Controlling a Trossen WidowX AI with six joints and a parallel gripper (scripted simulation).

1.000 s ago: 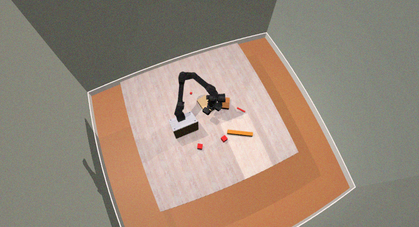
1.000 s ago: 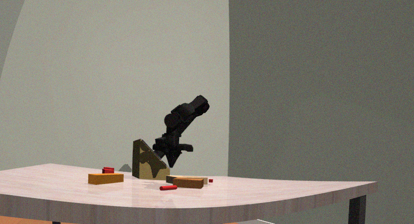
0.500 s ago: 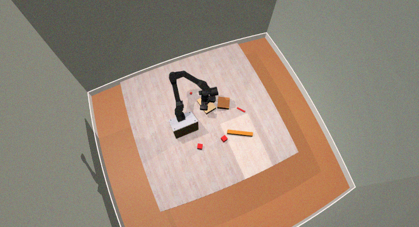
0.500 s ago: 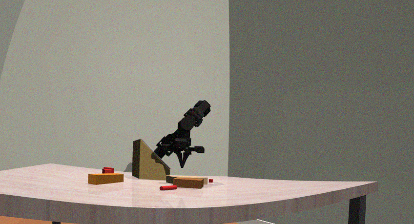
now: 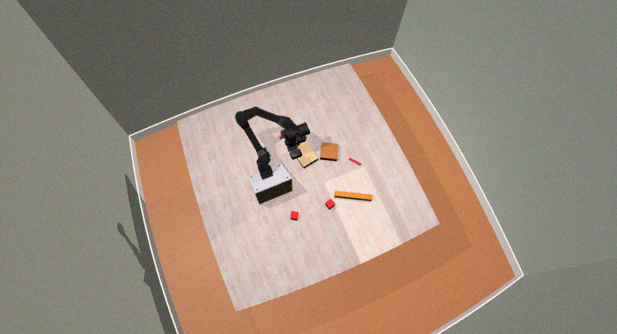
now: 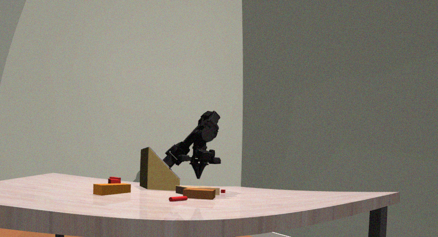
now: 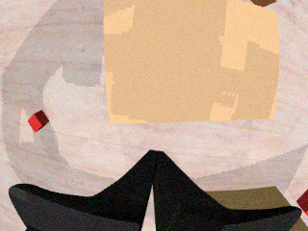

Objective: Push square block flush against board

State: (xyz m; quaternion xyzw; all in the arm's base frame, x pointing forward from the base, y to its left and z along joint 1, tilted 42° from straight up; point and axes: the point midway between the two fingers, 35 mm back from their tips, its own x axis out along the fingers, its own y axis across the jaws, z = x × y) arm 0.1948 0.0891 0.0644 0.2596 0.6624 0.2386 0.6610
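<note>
My gripper tip is 7 cm short of the tan board, 5 cm above it and 3 cm to the left of it. From my gripper tip the other things lie so: red peg: 33 cm ahead, 20 cm to the right, 6 cm below; then orange-brown square block: 21 cm ahead, 8 cm to the right, 5 cm below; then small red cube: 13 cm to the left, 6 cm below, 1 cm behind.
</note>
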